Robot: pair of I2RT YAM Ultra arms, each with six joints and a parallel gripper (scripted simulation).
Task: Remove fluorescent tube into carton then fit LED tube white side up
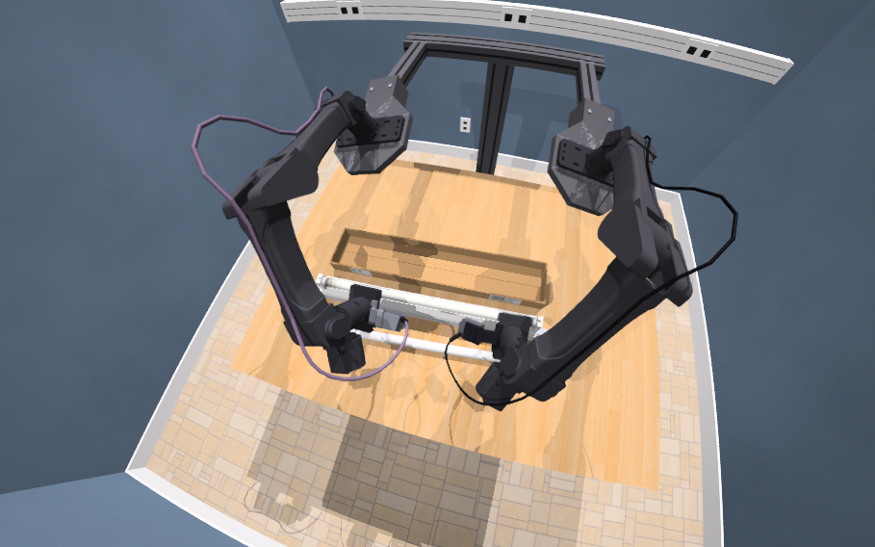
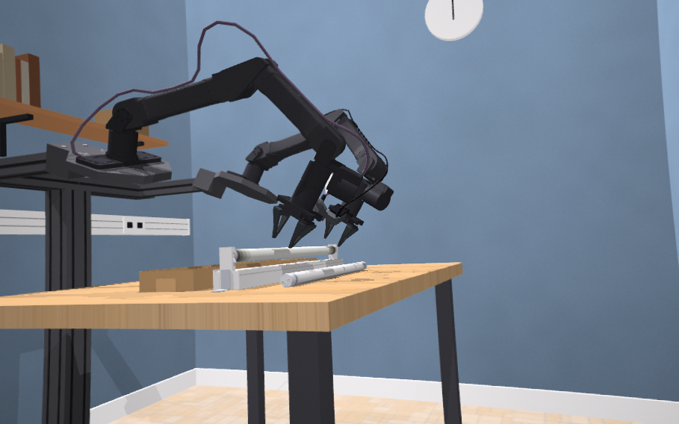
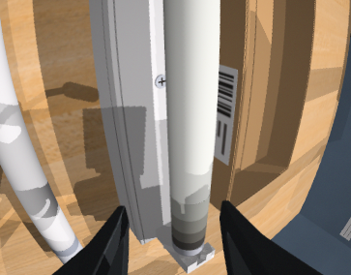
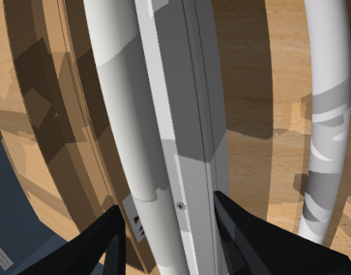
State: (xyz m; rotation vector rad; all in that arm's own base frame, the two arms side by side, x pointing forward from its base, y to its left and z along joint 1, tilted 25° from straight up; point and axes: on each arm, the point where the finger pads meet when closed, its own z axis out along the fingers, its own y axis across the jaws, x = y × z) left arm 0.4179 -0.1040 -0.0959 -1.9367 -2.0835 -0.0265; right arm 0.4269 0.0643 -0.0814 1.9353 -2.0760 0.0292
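My right hand is 120 mm to the right of the old fluorescent tube, 40 mm past it and 30 mm above it. Also, from my right hand: light fixture: 120 mm to the left, 40 mm below, 40 mm behind; then LED tube: 140 mm to the left, 80 mm below, 70 mm ahead; then brown carton: 170 mm behind, 120 mm to the left, 70 mm below.
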